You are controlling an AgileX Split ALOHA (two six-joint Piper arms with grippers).
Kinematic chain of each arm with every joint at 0, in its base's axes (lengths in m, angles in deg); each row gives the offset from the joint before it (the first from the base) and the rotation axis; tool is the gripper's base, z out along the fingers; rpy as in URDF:
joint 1: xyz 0 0 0.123 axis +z
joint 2: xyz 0 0 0 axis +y
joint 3: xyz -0.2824 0 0.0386 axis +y
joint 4: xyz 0.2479 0 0.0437 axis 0.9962 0 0.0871
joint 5: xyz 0 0 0 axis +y
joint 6: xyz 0.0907 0 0.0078 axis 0.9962 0 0.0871
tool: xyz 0 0 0 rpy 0 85 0
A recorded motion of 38 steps. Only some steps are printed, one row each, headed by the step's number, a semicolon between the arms.
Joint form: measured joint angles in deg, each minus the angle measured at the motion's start. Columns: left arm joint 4, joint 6, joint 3, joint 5, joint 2, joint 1; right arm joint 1, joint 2, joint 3, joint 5, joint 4, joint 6.
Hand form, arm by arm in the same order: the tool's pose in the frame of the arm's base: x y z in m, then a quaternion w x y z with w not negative. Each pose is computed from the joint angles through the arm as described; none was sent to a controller.
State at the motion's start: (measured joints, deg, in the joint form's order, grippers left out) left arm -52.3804 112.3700 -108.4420 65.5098 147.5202 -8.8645; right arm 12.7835 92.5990 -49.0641 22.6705 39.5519 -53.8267
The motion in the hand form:
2: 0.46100 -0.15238 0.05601 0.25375 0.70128 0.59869 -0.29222; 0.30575 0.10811 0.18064 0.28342 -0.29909 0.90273 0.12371
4: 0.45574 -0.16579 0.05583 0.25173 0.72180 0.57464 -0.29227; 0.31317 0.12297 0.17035 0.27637 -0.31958 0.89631 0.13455
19: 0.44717 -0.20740 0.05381 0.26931 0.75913 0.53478 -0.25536; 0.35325 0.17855 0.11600 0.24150 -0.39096 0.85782 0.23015
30: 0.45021 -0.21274 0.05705 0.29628 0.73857 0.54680 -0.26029; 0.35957 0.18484 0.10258 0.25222 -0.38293 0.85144 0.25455
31: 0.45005 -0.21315 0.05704 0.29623 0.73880 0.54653 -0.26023; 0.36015 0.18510 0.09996 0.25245 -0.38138 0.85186 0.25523
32: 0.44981 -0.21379 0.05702 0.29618 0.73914 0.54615 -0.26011; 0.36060 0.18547 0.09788 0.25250 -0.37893 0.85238 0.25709
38: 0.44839 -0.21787 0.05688 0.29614 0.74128 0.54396 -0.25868; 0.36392 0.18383 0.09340 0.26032 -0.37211 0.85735 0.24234
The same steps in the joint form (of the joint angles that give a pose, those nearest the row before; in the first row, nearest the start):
2: 0.81 2.72 0.00 0.05 0.00 -1.74; 2.42 3.82 -2.18 -0.07 3.90 -4.24
4: 1.12 4.66 0.00 0.30 0.00 -3.45; 4.31 7.35 -4.24 -0.07 7.00 -7.86
19: 0.70 8.45 0.00 -5.43 0.00 -8.80; 7.90 25.45 -17.32 8.30 24.63 -27.87
30: -3.48 8.76 0.00 -6.98 0.00 -9.01; 7.90 28.71 -18.52 9.19 32.92 -35.06
31: -3.48 8.76 0.00 -7.00 0.00 -9.06; 7.90 29.17 -18.57 9.07 33.70 -35.74
32: -3.48 8.76 0.00 -7.05 0.00 -9.14; 7.90 29.55 -18.63 9.07 34.48 -36.25
38: -3.48 8.76 0.00 -7.42 0.00 -9.67; 7.90 30.19 -18.68 6.80 35.85 -37.49

